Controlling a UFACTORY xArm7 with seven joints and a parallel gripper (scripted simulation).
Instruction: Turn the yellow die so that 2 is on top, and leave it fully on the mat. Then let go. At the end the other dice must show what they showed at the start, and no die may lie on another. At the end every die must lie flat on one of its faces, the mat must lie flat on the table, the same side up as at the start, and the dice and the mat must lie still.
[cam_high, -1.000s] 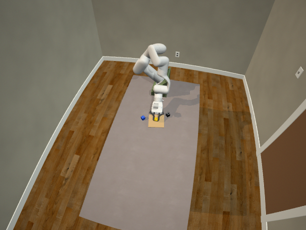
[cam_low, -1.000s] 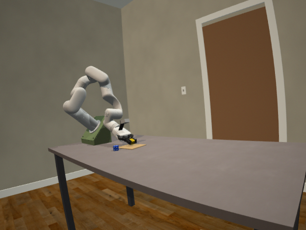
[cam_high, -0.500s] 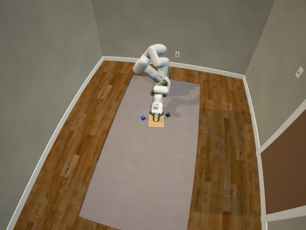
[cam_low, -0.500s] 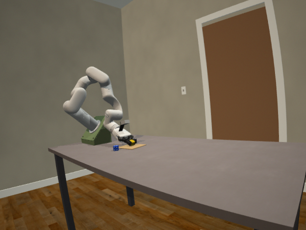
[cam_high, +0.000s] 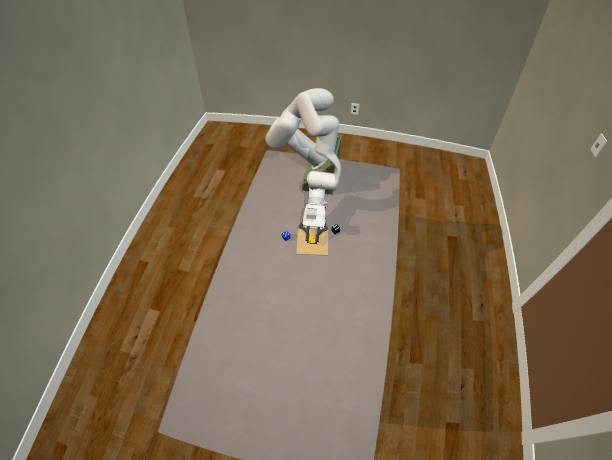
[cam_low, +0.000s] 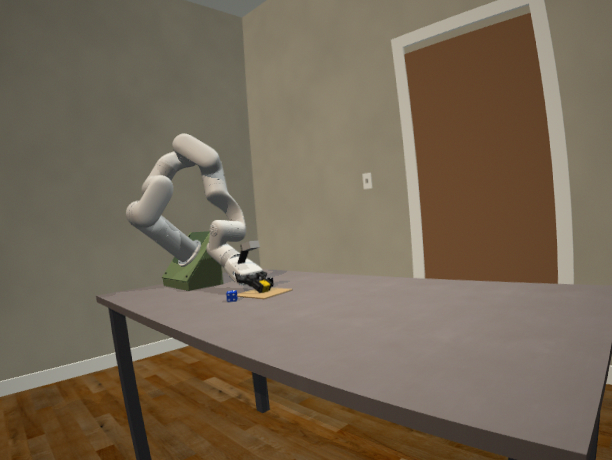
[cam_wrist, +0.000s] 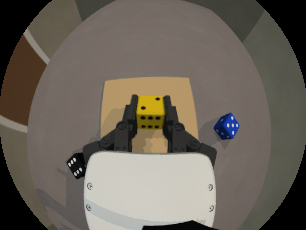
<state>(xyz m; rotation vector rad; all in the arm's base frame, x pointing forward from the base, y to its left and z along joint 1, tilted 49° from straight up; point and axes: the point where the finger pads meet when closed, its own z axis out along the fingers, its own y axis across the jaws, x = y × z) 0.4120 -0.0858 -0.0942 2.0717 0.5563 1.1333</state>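
Right now my hand is right at the yellow die. The rest, counted from my hand: blue die (10 mm behind, 120 mm to the right, 10 mm below); black die (80 mm behind, 100 mm to the left, 10 mm below); tan mat (30 mm below).
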